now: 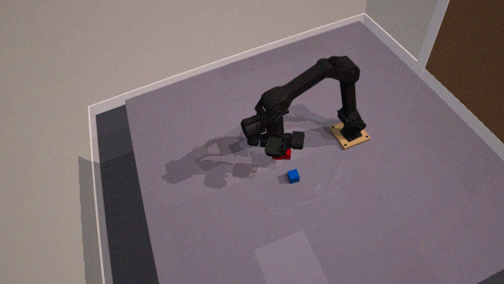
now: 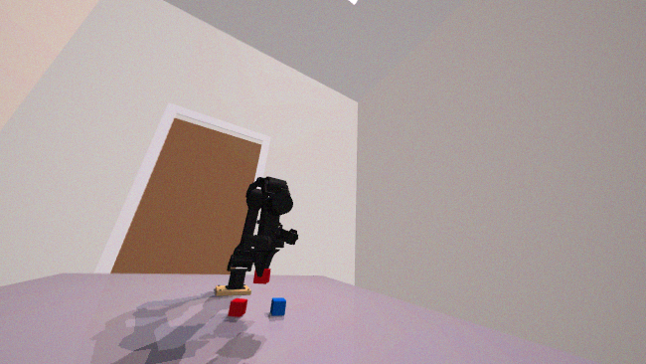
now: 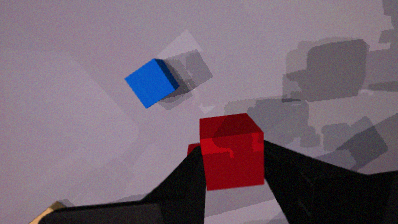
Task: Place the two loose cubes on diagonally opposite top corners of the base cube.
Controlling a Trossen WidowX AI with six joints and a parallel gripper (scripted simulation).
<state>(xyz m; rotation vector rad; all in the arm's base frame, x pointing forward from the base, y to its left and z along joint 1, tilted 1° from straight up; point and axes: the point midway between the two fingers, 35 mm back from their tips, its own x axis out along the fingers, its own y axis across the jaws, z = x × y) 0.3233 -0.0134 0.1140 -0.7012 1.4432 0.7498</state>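
Right now the blue base cube is 8 cm below my gripper tip, 7 cm to the left of it and 2 cm behind it.
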